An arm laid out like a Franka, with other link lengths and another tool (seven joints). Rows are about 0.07 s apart.
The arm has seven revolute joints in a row. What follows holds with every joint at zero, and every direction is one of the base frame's.
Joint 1 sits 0.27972 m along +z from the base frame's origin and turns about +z.
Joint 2 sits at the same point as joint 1 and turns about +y.
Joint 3 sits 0.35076 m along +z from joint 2 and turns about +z.
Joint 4 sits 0.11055 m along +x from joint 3 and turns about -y.
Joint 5 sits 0.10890 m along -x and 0.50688 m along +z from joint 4 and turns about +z.
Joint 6 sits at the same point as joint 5 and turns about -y.
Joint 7 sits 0.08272 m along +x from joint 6 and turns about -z.
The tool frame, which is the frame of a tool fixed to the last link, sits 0.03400 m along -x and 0.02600 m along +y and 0.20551 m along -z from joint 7; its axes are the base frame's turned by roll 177.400, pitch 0.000 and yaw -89.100 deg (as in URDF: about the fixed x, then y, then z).
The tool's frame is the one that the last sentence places.
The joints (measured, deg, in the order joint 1, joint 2, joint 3, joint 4, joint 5, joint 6, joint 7), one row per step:
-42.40, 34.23, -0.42, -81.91, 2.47, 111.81, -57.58
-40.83, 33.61, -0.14, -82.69, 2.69, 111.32, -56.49
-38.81, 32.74, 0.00, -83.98, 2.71, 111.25, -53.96
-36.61, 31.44, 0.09, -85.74, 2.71, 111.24, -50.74
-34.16, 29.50, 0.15, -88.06, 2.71, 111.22, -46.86
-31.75, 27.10, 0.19, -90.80, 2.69, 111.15, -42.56
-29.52, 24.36, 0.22, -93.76, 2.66, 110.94, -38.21
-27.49, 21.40, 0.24, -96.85, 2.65, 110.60, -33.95
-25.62, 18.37, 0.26, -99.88, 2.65, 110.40, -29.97
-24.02, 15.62, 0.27, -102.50, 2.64, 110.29, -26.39
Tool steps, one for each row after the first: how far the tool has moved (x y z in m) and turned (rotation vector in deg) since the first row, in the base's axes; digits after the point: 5 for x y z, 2 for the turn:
0.01438, 0.02393, 0.00142, 0.67, 0.33, 0.64
0.02994, 0.05289, 0.00198, 0.96, 0.87, 0.25
0.04404, 0.08531, 0.00430, 1.12, 1.51, -0.68
0.05655, 0.12238, 0.01028, 1.15, 2.19, -2.04
0.06493, 0.16035, 0.01843, 1.09, 2.95, -3.85
0.06867, 0.19684, 0.02860, 0.96, 3.74, -5.89
0.06819, 0.23119, 0.03979, 0.82, 4.55, -8.05
0.06568, 0.26275, 0.05164, 0.55, 5.09, -10.11
0.06235, 0.28937, 0.06282, 0.20, 5.39, -12.05

